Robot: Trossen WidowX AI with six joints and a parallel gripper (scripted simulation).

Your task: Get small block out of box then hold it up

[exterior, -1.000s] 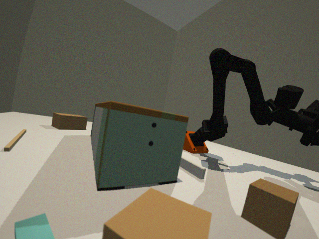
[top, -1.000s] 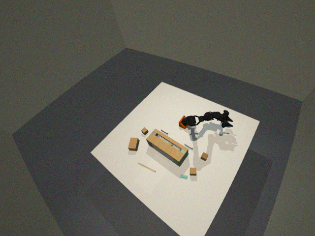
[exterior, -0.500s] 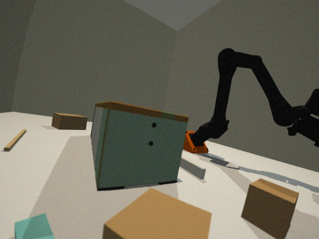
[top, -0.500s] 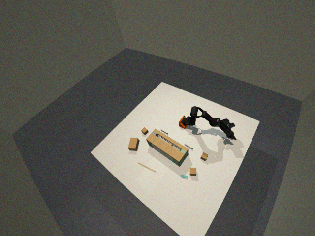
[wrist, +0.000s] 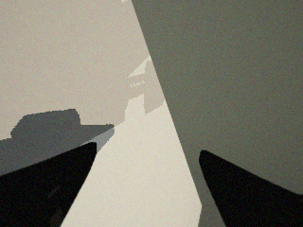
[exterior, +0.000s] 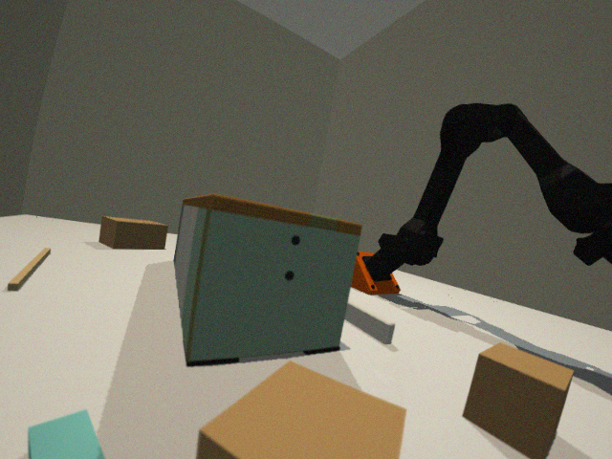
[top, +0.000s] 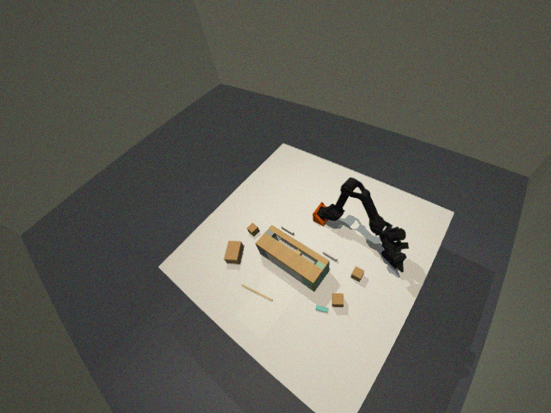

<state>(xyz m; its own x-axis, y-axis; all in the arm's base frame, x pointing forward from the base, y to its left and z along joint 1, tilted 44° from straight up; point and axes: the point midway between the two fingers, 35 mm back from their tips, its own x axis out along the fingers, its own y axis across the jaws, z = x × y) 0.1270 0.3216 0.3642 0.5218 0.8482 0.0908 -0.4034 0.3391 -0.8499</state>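
The tan block is 49 cm to the right of my gripper tip, 17 cm ahead of it and 3 cm above it. Round my gripper tip: thin wooden stick 60 cm to the right, 45 cm ahead, 5 cm below; then teal tile 35 cm ahead, 26 cm to the right, 5 cm below; then long box 51 cm to the right, 16 cm ahead.
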